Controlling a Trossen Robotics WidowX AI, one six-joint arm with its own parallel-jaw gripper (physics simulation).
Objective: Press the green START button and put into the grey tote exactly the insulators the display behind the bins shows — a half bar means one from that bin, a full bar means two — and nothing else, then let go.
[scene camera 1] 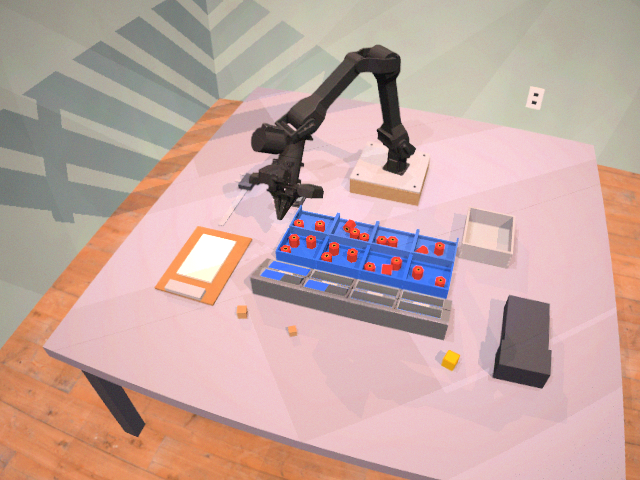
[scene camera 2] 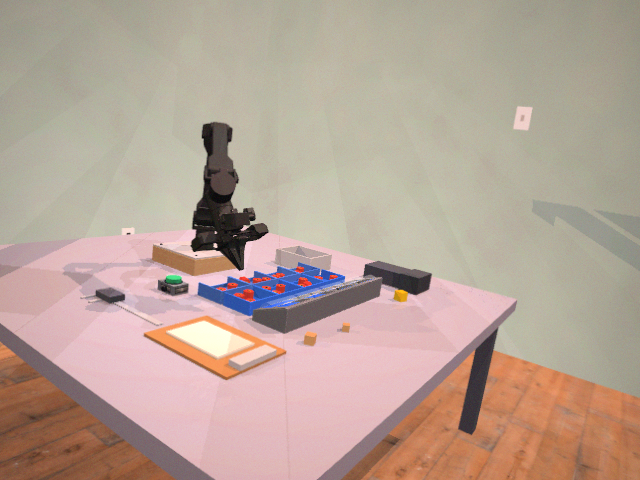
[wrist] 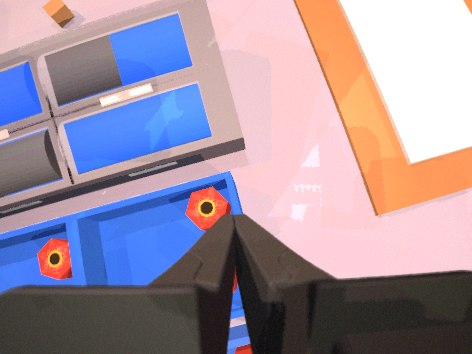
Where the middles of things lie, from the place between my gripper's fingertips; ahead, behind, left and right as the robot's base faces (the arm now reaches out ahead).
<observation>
Now: the grey tote [scene camera 1: 488,237] 47 cm to the left of my hand, 27 cm behind it and 8 cm below it. The rest, counted from my hand: dark box [scene camera 1: 523,357] 63 cm to the left, 8 cm below, 2 cm ahead.
</observation>
